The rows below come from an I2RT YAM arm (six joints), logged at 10 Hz.
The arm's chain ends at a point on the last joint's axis. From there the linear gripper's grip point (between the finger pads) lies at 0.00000 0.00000 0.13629 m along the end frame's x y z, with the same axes.
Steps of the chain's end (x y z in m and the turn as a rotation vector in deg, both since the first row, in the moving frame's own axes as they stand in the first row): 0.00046, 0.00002, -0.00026, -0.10, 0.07, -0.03; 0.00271, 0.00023, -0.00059, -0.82, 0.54, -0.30; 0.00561, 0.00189, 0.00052, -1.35, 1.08, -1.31; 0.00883, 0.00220, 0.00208, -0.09, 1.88, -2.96; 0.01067, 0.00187, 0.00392, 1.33, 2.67, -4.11; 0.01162, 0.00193, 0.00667, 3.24, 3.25, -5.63; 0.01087, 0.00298, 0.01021, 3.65, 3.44, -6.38; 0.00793, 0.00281, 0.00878, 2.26, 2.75, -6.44
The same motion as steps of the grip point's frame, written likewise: 0.00063, 0.00026, -0.00026, -0.10, 0.07, -0.03; 0.00400, 0.00218, -0.00061, -0.82, 0.54, -0.30; 0.00822, 0.00507, 0.00046, -1.35, 1.08, -1.31; 0.01330, 0.00230, 0.00201, -0.09, 1.88, -2.96; 0.01690, -0.00152, 0.00374, 1.33, 2.67, -4.11; 0.01895, -0.00614, 0.00623, 3.24, 3.25, -5.63; 0.01854, -0.00613, 0.00969, 3.65, 3.44, -6.38; 0.01415, -0.00292, 0.00852, 2.26, 2.75, -6.44
